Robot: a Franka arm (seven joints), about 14 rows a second.
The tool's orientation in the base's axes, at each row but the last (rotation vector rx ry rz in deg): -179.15, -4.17, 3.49; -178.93, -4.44, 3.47; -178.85, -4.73, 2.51; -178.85, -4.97, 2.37; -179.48, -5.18, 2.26; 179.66, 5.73, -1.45
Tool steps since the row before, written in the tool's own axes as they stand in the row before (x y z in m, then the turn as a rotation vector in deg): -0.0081, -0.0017, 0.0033, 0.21, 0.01, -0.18; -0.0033, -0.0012, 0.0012, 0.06, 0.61, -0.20; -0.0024, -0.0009, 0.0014, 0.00, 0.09, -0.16; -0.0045, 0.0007, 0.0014, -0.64, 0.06, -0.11; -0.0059, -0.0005, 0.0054, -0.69, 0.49, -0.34; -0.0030, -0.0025, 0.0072, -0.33, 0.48, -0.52
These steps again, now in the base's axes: -0.0083, 0.0014, -0.0030, 0.22, 0.00, 0.17; -0.0034, 0.0011, -0.0011, 0.10, -0.61, 0.19; -0.0025, 0.0008, -0.0013, 0.01, -0.09, 0.16; -0.0045, -0.0009, -0.0013, -0.63, -0.10, 0.13; -0.0061, 0.0002, -0.0052, -0.65, -0.53, 0.35; -0.0033, 0.0023, -0.0072, -0.29, -0.50, 0.53
